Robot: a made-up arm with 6 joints.
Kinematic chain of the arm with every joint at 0, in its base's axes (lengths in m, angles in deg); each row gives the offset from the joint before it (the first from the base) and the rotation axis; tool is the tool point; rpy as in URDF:
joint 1: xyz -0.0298 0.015 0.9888 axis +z
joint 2: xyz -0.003 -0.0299 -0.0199 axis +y
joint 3: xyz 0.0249 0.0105 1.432 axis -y
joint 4: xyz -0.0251 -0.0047 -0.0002 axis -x
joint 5: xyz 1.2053 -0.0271 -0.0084 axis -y
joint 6: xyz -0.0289 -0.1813 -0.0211 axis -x
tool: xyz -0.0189 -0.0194 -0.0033 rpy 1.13 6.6 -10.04
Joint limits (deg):
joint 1: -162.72..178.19
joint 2: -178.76..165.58
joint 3: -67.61..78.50
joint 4: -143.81..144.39
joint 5: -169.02..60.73
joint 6: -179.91..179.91
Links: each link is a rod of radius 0.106 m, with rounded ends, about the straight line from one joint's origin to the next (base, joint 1, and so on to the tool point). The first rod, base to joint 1, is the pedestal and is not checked.
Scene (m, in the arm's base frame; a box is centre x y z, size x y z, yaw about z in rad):
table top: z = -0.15
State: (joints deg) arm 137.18 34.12 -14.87 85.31 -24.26 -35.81
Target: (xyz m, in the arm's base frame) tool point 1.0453 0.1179 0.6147
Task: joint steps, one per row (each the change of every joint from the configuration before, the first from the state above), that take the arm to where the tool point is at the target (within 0.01 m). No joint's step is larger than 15 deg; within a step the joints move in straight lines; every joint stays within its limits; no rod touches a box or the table.
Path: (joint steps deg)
1: -13.72 2.45 -3.86 -2.65 0.73 -0.11
2: -13.72 2.45 -3.87 -2.64 0.73 -0.10
3: -13.73 2.45 -3.86 -2.65 0.74 -0.11
4: -13.72 2.45 -3.87 -2.65 0.73 -0.10
5: -13.72 2.45 -3.86 -2.64 0.73 -0.11
6: -13.72 2.45 -3.86 -2.65 0.73 -0.11
7: -13.73 2.44 -3.87 -2.65 0.73 -0.10
8: -13.72 2.45 -3.86 -2.64 0.74 -0.11
9: -13.72 2.45 -3.87 -2.65 0.73 -0.10

